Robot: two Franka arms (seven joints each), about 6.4 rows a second.
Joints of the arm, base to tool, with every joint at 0 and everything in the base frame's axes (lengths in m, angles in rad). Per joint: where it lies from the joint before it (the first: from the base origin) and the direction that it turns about. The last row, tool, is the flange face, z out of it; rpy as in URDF.
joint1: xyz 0 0 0.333 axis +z
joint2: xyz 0 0 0 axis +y
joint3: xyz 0 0 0.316 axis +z
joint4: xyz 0.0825 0 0 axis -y
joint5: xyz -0.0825 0 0.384 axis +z
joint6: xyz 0 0 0 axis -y
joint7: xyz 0.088 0 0 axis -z
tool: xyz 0 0 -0.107 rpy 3.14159 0 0
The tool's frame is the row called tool.
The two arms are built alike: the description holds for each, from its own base.
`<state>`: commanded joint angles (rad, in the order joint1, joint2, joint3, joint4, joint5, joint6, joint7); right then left.
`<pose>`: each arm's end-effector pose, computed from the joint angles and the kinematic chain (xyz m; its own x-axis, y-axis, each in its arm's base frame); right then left.
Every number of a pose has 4 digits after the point.
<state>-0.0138 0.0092 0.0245 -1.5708 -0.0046 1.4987 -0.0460 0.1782 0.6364 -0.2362 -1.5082 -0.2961 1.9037 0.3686</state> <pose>0.5491 0.0053 0.6134 0.9951 0.0563 -0.0813 0.0566 -0.9984 0.0006 0.6834 -0.0364 0.2892 0.9540 -0.2841 -0.0957 -0.2150 -0.8709 0.4420</pose>
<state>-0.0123 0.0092 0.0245 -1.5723 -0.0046 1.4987 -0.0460 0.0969 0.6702 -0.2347 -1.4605 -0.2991 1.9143 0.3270</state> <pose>0.5491 0.0061 0.6127 0.9949 0.0578 -0.0828 0.0581 -0.9983 0.0006 0.6903 -0.0891 0.2876 0.9455 -0.3130 -0.0900 -0.2443 -0.8644 0.4394</pose>
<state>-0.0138 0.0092 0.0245 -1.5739 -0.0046 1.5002 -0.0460 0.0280 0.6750 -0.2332 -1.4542 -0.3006 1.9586 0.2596</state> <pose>0.5492 0.0053 0.6121 0.9950 0.0563 -0.0829 0.0566 -0.9984 0.0006 0.6896 -0.1344 0.2894 0.9504 -0.3007 -0.0796 -0.2410 -0.8735 0.4231</pose>
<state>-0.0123 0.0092 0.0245 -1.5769 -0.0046 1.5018 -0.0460 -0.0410 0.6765 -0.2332 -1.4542 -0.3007 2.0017 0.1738</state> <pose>0.5493 0.0061 0.6108 0.9948 0.0578 -0.0843 0.0581 -0.9983 0.0005 0.6839 -0.1808 0.2911 0.9582 -0.2751 -0.0785 -0.2209 -0.8857 0.4083</pose>
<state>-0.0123 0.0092 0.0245 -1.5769 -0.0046 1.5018 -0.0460 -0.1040 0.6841 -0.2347 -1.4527 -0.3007 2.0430 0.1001</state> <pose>0.5493 0.0061 0.6108 0.9948 0.0578 -0.0843 0.0581 -0.9983 0.0005 0.6759 -0.2237 0.2894 0.9637 -0.2559 -0.0767 -0.2054 -0.8935 0.3994</pose>
